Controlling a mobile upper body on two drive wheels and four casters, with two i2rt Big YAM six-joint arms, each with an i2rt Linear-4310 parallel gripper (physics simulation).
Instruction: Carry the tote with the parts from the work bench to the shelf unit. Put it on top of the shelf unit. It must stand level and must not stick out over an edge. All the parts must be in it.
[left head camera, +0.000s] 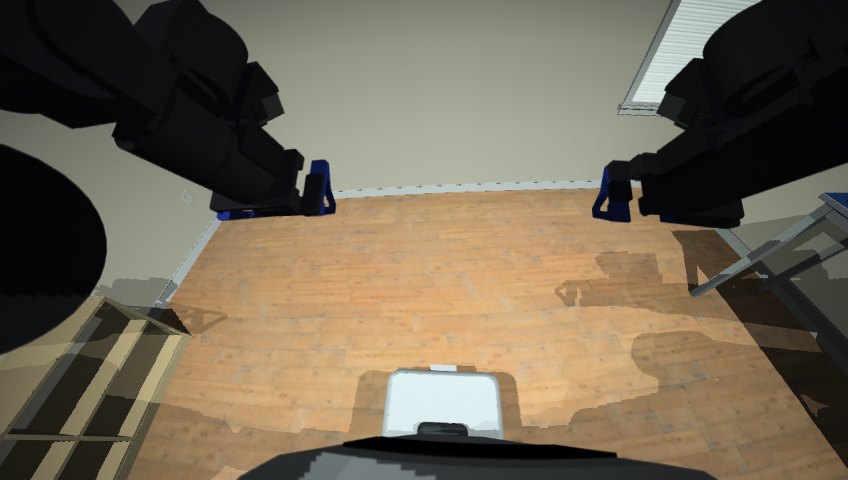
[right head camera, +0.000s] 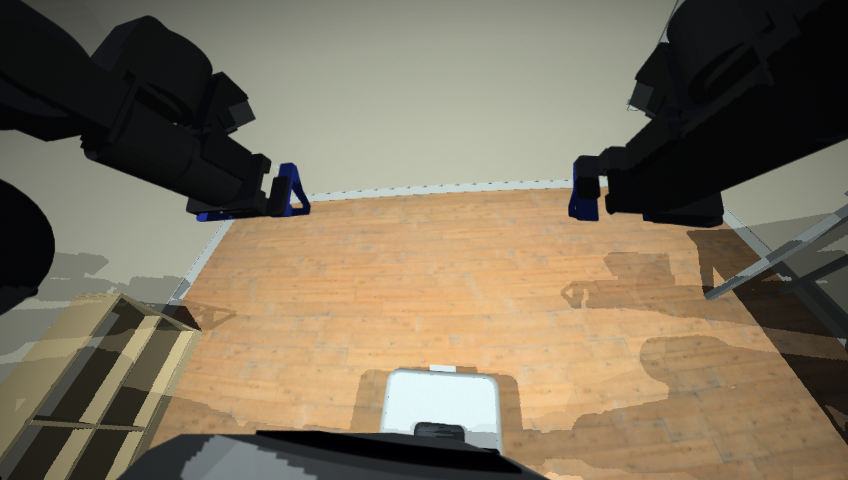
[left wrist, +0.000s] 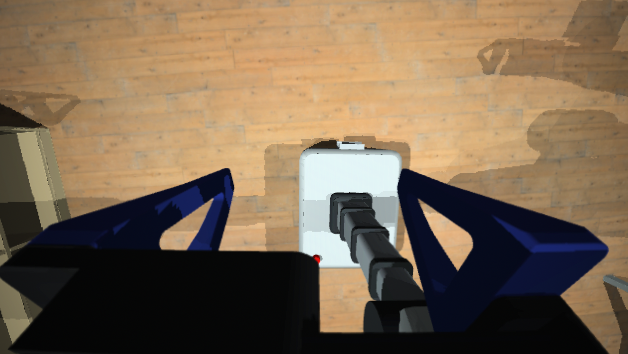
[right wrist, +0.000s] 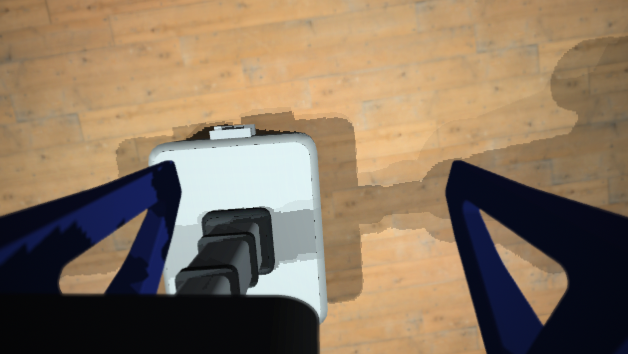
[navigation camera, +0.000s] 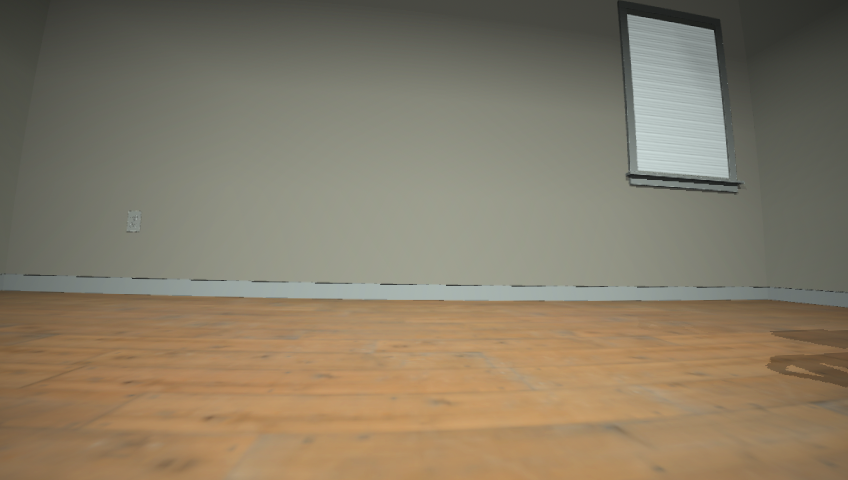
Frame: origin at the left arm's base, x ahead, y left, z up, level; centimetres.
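Seen in the pictures: left gripper, fingertip midpoint: (left head camera: 303, 210) (right head camera: 281, 211) (left wrist: 315, 177); right gripper, fingertip midpoint: (left head camera: 627, 215) (right head camera: 606, 213) (right wrist: 313, 176).
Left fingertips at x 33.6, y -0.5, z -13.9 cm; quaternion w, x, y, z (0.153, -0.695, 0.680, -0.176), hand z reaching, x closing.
Note:
A point is followed by its place in that frame.
The shelf unit (left head camera: 59, 333) @(x 20.3, y 161.9, z -80.0 cm) (right head camera: 65, 336) @(x 14.9, y 167.1, z -80.0 cm) (left wrist: 51, 167) @(x 18.8, y 150.3, z -137.0 cm) is pale wood with several compartments, at the lower left of both head views and the left edge of the left wrist view. The work bench (left head camera: 761, 249) @(x 86.0, y -203.5, z -87.1 cm) (right head camera: 773, 256) @(x 85.5, y -203.6, z -92.2 cm) shows in part at the right of the head views, with grey legs and a bit of blue top. My left gripper (left head camera: 276, 211) (right head camera: 252, 212) (left wrist: 315, 177) @(x 33.6, y -0.5, z -13.9 cm) is open and empty, in the air. My right gripper (left head camera: 648, 217) (right head camera: 630, 218) (right wrist: 313, 176) @(x 33.6, y -46.0, z -14.0 cm) is open and empty, also in the air. The tote and the parts do not show in any view.
My white base (left head camera: 443, 398) @(x 20.1, y -22.7, z -115.0 cm) (right head camera: 440, 398) @(x 20.3, y -22.2, z -115.0 cm) (left wrist: 350, 172) @(x 20.8, y -21.9, z -115.0 cm) (right wrist: 240, 175) @(x 20.8, y -24.8, z -115.0 cm) stands on the wood floor (left head camera: 416, 285) @(x 91.5, y -3.1, z -141.0 cm) (navigation camera: 416, 380) @(x 85.9, y -22.4, z -141.0 cm) between shelf unit and bench. A wall (left head camera: 452, 89) @(x 195.1, y -26.8, z -48.0 cm) (navigation camera: 386, 148) @(x 193.1, y -1.6, z -52.4 cm) with a window (navigation camera: 678, 98) @(x 208.5, y -203.9, z 0.0 cm) and a socket (navigation camera: 133, 221) @(x 181.7, y 136.4, z -101.1 cm) is ahead.

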